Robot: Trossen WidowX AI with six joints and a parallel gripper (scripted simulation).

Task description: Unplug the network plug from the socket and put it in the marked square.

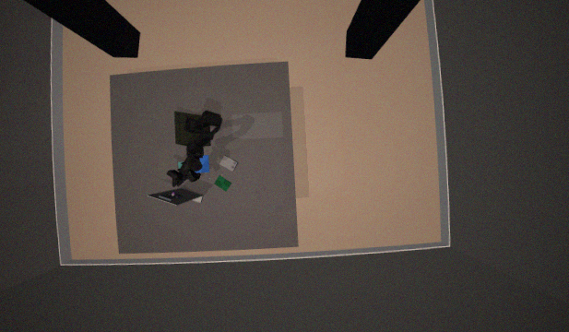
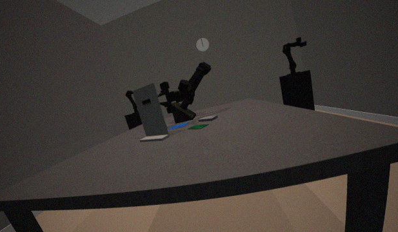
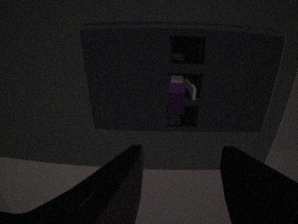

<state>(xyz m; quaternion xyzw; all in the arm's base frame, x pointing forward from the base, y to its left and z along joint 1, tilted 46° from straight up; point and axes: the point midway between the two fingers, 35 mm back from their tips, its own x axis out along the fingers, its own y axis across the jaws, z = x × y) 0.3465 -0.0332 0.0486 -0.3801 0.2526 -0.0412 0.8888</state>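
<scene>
Now: the purple plug 5 cm ahead of my gripper tip and 1 cm to the right of it. The rest, counted from my gripper tip: grey panel 7 cm below, 7 cm ahead, 2 cm to the right.
</scene>
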